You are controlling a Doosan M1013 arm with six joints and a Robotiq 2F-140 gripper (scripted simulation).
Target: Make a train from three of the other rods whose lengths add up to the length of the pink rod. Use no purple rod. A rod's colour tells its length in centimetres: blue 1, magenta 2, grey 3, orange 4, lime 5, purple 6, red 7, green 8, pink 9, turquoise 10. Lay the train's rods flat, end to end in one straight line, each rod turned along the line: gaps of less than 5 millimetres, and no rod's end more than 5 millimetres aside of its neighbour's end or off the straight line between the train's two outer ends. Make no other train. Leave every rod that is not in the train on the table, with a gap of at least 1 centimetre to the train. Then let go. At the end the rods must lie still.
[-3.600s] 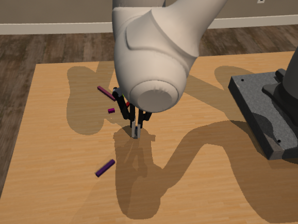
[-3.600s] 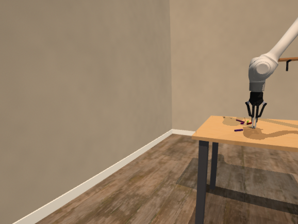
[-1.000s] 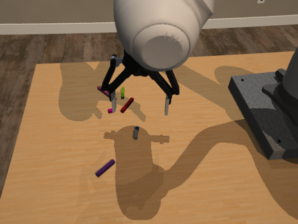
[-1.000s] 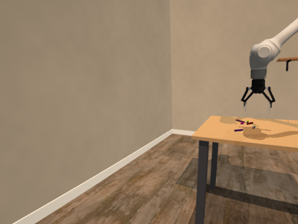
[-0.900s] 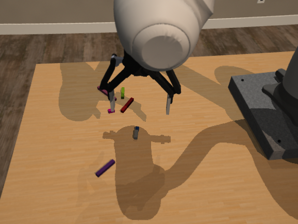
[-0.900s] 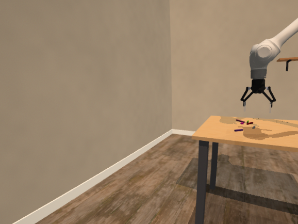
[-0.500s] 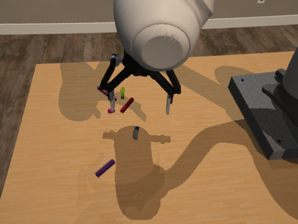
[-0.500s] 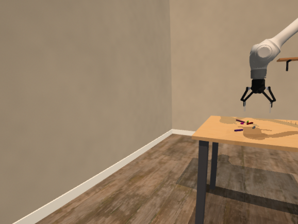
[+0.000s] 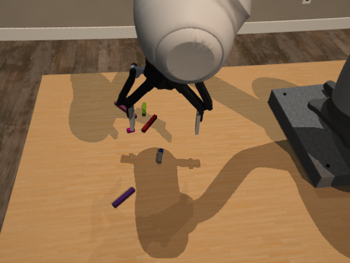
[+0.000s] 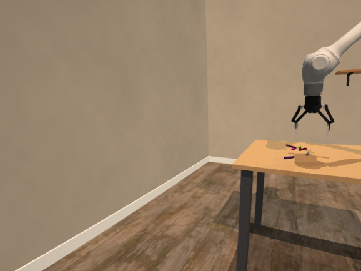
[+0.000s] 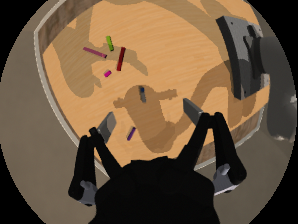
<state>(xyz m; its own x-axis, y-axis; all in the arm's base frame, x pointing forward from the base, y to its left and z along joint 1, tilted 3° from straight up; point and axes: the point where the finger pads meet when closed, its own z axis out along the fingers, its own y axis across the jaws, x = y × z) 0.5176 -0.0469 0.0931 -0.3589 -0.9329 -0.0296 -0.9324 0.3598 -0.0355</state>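
The lime rod is 200 mm to the right of my hand and 120 mm below it. From my hand the other things lie so: grey rod: 10 mm ahead, 120 mm below; then blue rod: 30 mm to the right, 120 mm below; then red rod: 140 mm to the right, 120 mm below.
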